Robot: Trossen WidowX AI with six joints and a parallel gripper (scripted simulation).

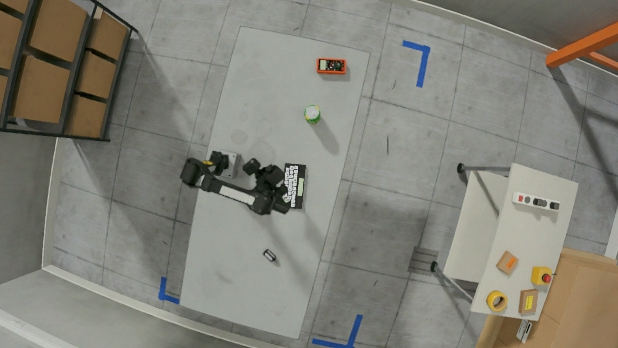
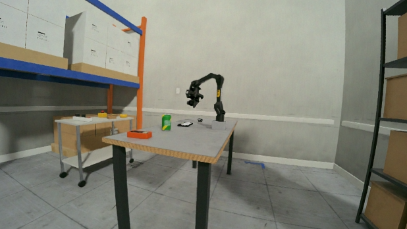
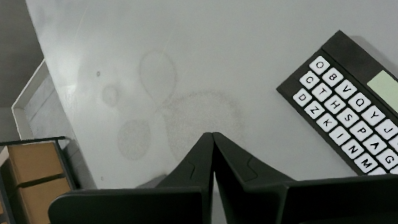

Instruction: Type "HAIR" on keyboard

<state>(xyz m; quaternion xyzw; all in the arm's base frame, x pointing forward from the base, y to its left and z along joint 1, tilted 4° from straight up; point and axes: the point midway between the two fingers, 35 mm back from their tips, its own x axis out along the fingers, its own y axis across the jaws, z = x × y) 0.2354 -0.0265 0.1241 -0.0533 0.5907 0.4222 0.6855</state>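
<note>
My gripper is now 70 mm short of the key, 80 mm to the left of it and 180 mm above it. From my hand the other things lie so: small black object: 10 mm behind, 400 mm to the right, 180 mm below.
</note>
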